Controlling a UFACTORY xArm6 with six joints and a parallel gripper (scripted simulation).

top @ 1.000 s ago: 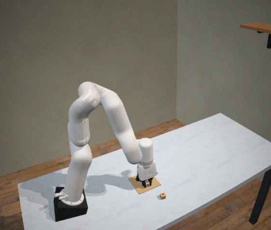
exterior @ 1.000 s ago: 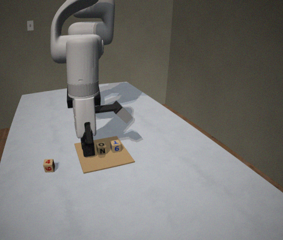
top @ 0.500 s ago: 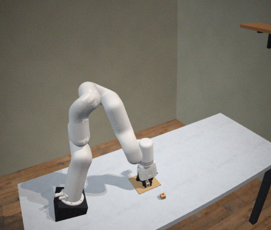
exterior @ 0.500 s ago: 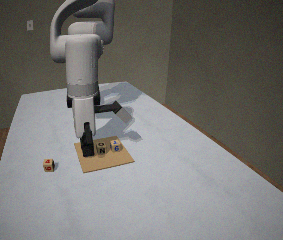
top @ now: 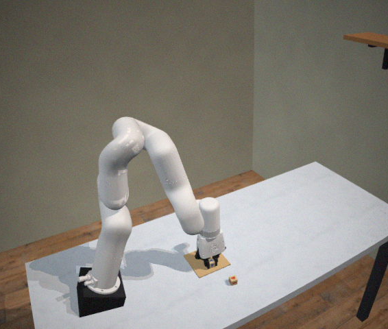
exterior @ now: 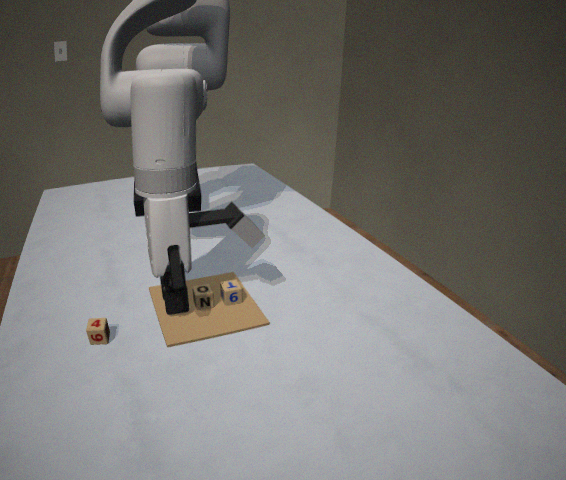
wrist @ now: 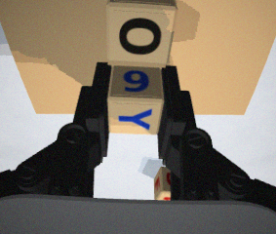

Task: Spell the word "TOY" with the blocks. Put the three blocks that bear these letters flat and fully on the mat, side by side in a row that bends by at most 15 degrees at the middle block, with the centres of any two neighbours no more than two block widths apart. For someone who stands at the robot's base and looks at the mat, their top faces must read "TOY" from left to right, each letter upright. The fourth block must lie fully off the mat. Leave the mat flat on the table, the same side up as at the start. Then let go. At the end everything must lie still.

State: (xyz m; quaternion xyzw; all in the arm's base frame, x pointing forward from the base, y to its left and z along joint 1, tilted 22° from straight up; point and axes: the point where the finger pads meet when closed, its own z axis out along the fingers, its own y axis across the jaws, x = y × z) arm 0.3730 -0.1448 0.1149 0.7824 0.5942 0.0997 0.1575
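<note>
Right now the Y block is 1 cm below my hand. Also, from my hand: tan mat 1 cm ahead, 4 cm to the left, 3 cm below.
</note>
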